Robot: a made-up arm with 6 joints.
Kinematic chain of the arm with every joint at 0, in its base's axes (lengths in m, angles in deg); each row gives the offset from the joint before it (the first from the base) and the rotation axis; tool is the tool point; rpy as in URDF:
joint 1: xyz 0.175 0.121 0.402 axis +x
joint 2: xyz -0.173 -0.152 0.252 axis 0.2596 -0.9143 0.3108
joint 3: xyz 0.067 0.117 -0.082 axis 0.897 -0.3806 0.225
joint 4: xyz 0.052 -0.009 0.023 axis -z
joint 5: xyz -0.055 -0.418 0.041 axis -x
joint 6: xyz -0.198 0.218 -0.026 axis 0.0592 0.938 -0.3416
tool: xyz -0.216 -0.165 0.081 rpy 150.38 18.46 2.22
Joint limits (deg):
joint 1: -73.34..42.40
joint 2: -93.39..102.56
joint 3: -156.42..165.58
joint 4: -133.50..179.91
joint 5: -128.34..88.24
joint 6: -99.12..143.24
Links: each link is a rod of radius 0.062 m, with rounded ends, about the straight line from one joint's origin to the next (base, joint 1, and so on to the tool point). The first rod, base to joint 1, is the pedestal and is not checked.
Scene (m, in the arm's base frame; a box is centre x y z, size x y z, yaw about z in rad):
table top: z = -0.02
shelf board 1: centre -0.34 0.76 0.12 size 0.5 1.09 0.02 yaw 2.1
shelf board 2: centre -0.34 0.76 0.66 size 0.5 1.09 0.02 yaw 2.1
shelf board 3: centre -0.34 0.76 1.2 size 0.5 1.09 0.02 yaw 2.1
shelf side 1: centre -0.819 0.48 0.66 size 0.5 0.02 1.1 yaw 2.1
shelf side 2: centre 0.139 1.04 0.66 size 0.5 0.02 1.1 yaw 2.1
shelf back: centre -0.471 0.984 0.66 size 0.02 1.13 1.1 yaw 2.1
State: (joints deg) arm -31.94 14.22 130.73 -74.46 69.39 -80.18
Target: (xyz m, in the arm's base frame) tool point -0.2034 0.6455 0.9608
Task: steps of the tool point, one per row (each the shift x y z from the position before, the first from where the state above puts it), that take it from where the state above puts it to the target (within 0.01 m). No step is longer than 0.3 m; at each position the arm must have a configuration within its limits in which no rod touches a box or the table.
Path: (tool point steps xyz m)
1: -0.0800 0.1789 0.0624
2: -0.1598 0.1457 0.0886
3: -0.2246 0.0784 0.0789
4: -0.2518 -0.0011 0.0300
5: -0.2287 -0.0661 -0.0445

